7 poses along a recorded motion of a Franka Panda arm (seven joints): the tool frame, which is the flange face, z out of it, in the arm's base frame.
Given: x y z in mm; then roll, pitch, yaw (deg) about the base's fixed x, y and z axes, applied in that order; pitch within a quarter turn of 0, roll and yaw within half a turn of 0.
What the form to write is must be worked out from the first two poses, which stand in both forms.
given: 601 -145 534 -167.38 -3.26 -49.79
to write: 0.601 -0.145 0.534 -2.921 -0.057 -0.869
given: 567 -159 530 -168.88 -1.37 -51.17
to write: 0.567 -0.159 0.530 -2.948 -0.024 -0.893
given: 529 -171 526 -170.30 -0.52 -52.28
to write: 0.529 -0.171 0.526 -2.972 -0.009 -0.912
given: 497 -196 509 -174.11 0.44 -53.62
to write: 0.497 -0.196 0.509 -3.039 0.008 -0.936
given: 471 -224 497 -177.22 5.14 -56.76
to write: 0.471 -0.224 0.497 -3.093 0.090 -0.991
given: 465 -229 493 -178.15 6.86 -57.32
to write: 0.465 -0.229 0.493 -3.109 0.120 -1.000
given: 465 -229 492 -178.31 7.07 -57.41
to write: 0.465 -0.229 0.492 -3.112 0.123 -1.002
